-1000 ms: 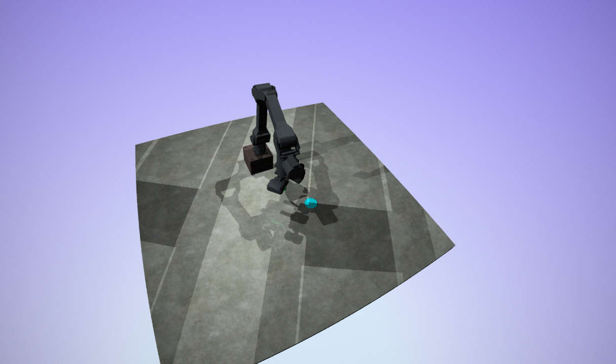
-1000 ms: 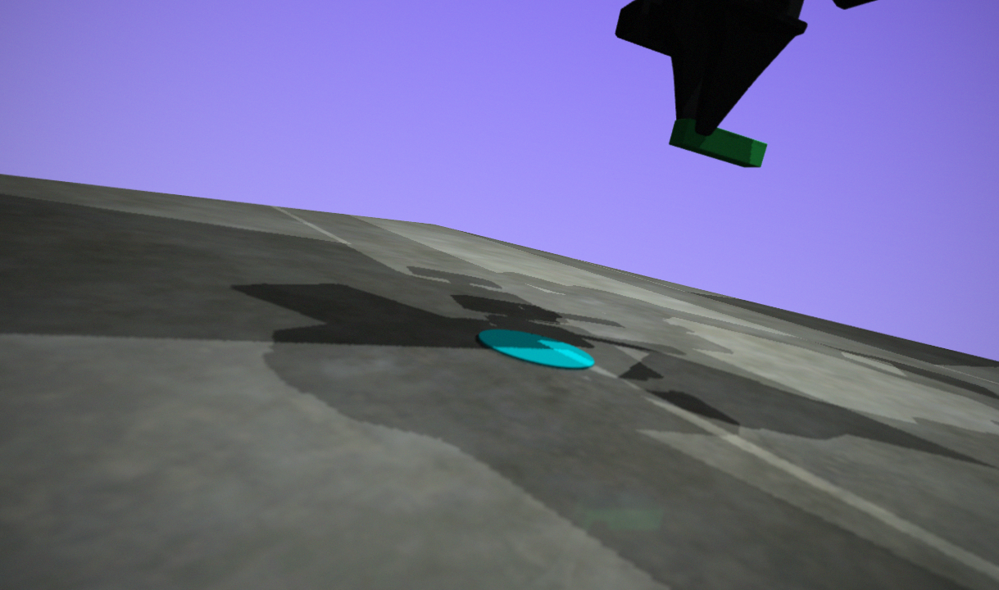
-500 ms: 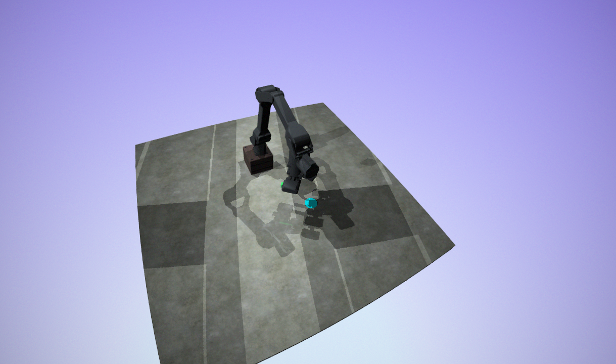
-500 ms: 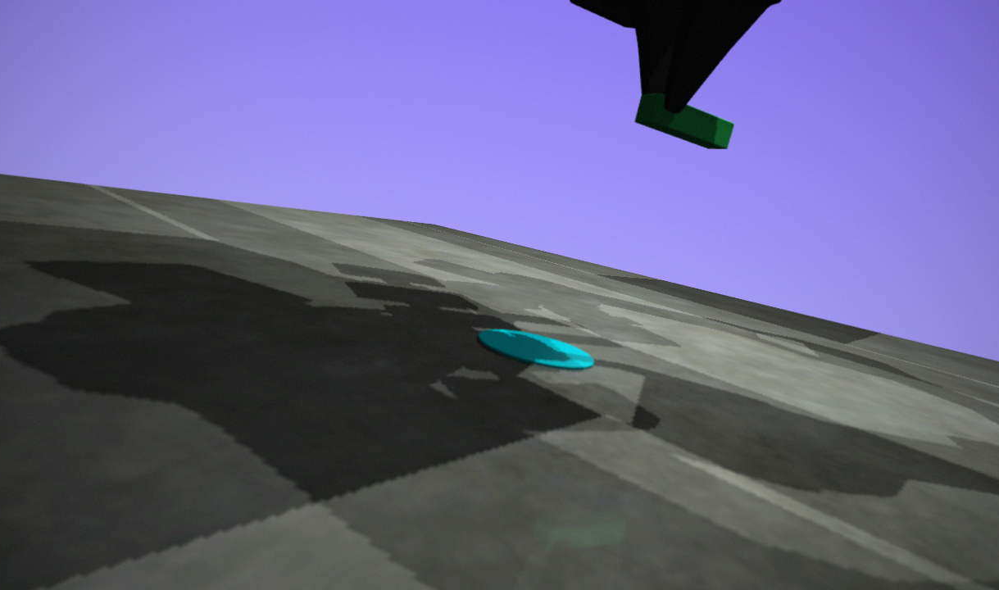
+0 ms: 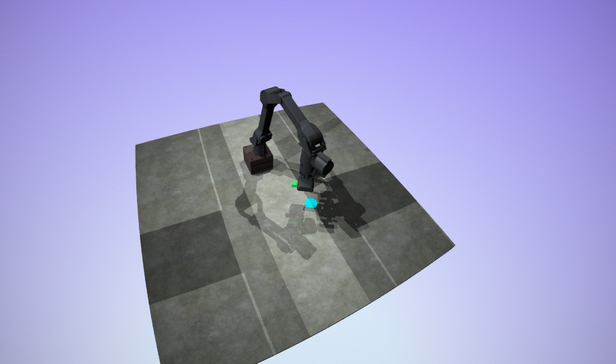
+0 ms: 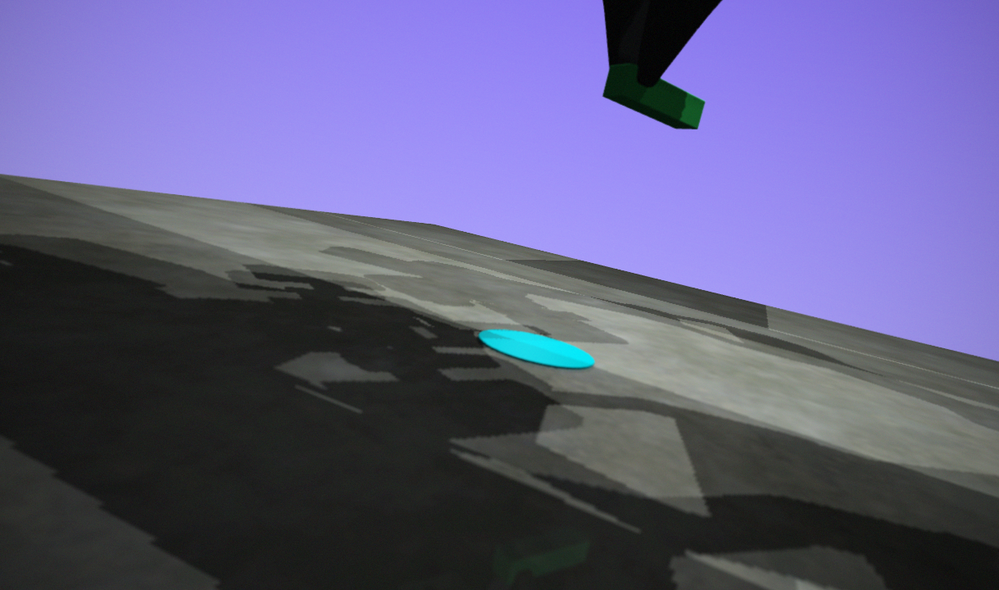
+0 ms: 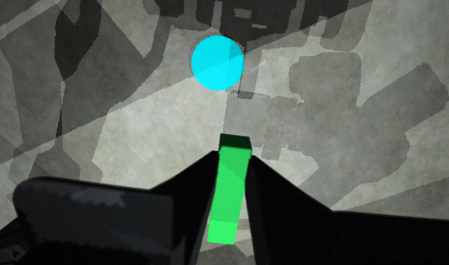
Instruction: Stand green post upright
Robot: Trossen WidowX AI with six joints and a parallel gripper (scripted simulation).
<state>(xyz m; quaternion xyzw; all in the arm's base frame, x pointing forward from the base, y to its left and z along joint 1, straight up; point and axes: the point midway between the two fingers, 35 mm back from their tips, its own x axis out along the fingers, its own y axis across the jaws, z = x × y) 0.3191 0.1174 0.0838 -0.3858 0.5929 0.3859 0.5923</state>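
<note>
Right now the cyan circle is 5 cm to the left of my gripper tip and 14 cm below it. The rest, counted from my gripper tip: green post 1 cm behind, 2 cm to the right.
</note>
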